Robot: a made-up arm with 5 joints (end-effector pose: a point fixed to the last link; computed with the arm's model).
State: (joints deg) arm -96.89 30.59 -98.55 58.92 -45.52
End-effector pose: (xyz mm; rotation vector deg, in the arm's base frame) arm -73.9 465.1 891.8 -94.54 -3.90 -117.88
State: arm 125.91 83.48 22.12 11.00 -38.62
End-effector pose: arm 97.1 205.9 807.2 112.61 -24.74 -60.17
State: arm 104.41 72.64 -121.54 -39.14 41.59
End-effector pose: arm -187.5 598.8 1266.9 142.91 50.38 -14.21
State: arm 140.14 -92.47 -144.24 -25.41 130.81
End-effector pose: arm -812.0 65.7 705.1 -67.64 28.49 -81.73
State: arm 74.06 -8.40 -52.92 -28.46 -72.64
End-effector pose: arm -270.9 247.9 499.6 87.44 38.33 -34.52
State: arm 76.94 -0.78 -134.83 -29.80 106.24
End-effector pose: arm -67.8 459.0 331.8 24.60 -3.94 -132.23
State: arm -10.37 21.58 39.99 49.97 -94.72
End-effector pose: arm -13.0 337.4 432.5 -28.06 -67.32 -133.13
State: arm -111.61 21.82 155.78 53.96 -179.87
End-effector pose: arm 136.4 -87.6 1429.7 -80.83 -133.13 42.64
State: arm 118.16 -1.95 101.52 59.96 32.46
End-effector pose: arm -277.0 321.0 1100.8 -134.07 -62.84 -65.38
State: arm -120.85 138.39 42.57 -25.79 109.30
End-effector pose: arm 187.2 462.7 756.4 82.30 -110.52 105.05
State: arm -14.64 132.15 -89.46 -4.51 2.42
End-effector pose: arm 272.3 521.2 422.8 24.38 -4.17 36.95
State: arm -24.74 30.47 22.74 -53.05 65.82
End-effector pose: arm 5.6 140.3 1445.1 19.91 167.08 -57.34
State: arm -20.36 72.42 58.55 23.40 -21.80
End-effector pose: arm -131.7 124.8 839.1 -54.35 -148.99 -37.07
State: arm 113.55 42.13 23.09 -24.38 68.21
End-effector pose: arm 212.4 -279.3 561.6 29.19 -118.29 -130.30
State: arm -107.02 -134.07 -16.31 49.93 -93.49
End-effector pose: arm 13.9 123.4 797.6 -74.50 61.30 29.11
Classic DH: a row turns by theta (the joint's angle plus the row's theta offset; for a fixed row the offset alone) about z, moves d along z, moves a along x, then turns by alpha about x. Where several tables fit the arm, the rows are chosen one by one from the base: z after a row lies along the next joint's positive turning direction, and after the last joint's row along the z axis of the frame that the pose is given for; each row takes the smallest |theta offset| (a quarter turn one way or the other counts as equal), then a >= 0, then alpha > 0; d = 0 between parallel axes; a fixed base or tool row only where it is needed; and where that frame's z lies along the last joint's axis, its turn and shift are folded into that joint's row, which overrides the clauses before.
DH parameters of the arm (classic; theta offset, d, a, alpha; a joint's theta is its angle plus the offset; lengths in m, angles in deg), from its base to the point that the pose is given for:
base (fixed): 88.41 0.8208 0.1452 65.1
joint 1: 0 -0.1644 0.1808 -65.1
joint 2: -0.72 0.0578 -0.2169 -110.13
joint 3: 0 -0.2879 -0.0324 -69.87
joint 4: -4.74 -0.0969 0.1396 88.63
joint 5: -72.16 0.4783 -0.0857 -91.78
tool (fixed): -9.11 -0.2868 0 0

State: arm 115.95 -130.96 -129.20 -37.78 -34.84
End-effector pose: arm -349.4 335.6 829.2 -46.90 -57.26 154.67
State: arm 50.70 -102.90 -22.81 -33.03 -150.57
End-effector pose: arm -505.3 415.6 1187.7 86.98 76.44 -113.70
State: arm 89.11 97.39 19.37 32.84 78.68
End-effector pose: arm -192.0 -315.9 825.2 -3.78 123.47 123.32
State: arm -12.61 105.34 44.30 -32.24 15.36
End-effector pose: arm 246.9 369.5 1260.5 37.16 -149.80 39.97
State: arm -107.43 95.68 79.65 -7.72 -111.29
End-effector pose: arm -51.6 -47.7 886.6 -112.37 -65.40 6.47
